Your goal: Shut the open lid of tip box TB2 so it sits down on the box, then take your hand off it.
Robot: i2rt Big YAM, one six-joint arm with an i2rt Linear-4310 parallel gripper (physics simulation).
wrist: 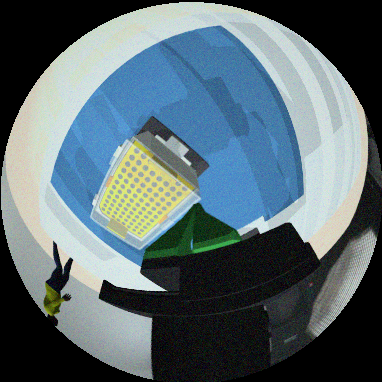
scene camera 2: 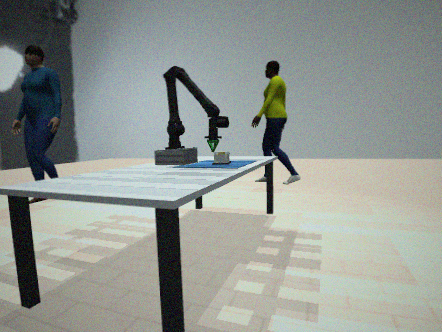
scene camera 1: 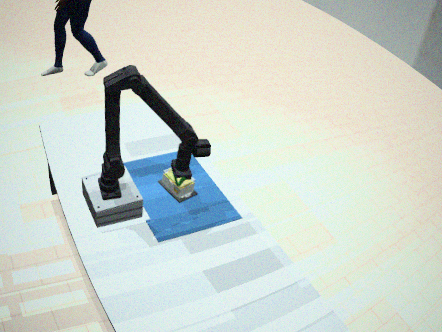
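Where they show: gripper, fingertip midpoint: [wrist: 197, 207] [scene camera 2: 213, 152] [scene camera 1: 178, 185]; arm's base, origin of the base link: [scene camera 2: 175, 148] [scene camera 1: 109, 188].
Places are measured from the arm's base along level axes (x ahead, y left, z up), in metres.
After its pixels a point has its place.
Observation:
Tip box TB2 [scene camera 1: 185, 191] {x 0.347, y -0.002, z -0.065 m} [scene camera 2: 222, 158] {x 0.366, y 0.005, z -0.062 m} [wrist: 167, 159] {x 0.355, y 0.001, z -0.047 m} is a pale box with a yellow tip rack, standing upright on a dark base plate [wrist: 202, 168] {x 0.313, y -0.024, z -0.090 m}. Its clear lid [wrist: 99, 216] {x 0.345, y 0.107, z -0.021 m} shows in the wrist view as a transparent rim around the perforated yellow rack and appears to lie flat over the box; the clear material makes its exact seating hard to tell. My gripper [scene camera 1: 180, 184] {x 0.306, y -0.007, z -0.021 m} [scene camera 2: 213, 151] {x 0.306, y -0.007, z -0.021 m} [wrist: 197, 207] {x 0.306, y -0.007, z -0.021 m} has green fingers, shut together and empty. Its tips point down beside one long edge of the box, at or slightly above lid height; contact is not clear.
The box stands on a blue mat [scene camera 1: 205, 212] {x 0.405, y -0.108, z -0.098 m} [scene camera 2: 243, 163] {x 0.474, y 0.084, z -0.098 m} [wrist: 200, 65] {x 0.453, y -0.087, z -0.098 m} on a white table [scene camera 1: 250, 267] {x 0.467, y -0.438, z -0.101 m} [scene camera 2: 125, 187] {x 0.429, y -0.835, z -0.101 m}. The arm's grey base block [scene camera 1: 119, 212] {x 0.022, y -0.100, z -0.040 m} [scene camera 2: 175, 156] {x 0.074, y -0.093, z -0.045 m} stands beside the mat. Two people [scene camera 2: 40, 110] [scene camera 2: 276, 100] are beyond the table.

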